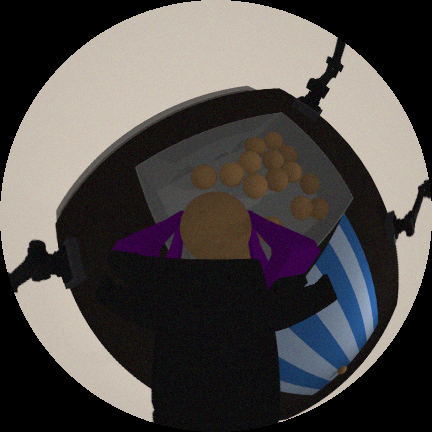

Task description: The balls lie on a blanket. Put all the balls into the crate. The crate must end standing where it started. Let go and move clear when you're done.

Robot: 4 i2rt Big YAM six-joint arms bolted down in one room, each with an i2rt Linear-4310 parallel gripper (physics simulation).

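Observation:
The gripper of arm4 is shut on a large-looking orange-brown ball, held between its purple fingers over the near part of the grey crate. Several balls lie inside the crate, among them one ball apart at the left, one ball in the middle group and one ball toward the right. Another ball is mostly hidden behind the right finger. One small-looking ball lies at the far lower edge of the blue and white striped blanket. The grippers of arm1, arm2 and arm3 do not show.
The crate stands on a dark table, beside the blanket. Parts of other arms show at the table's edges: one arm base at the upper right, one arm base at the right and one arm base at the left.

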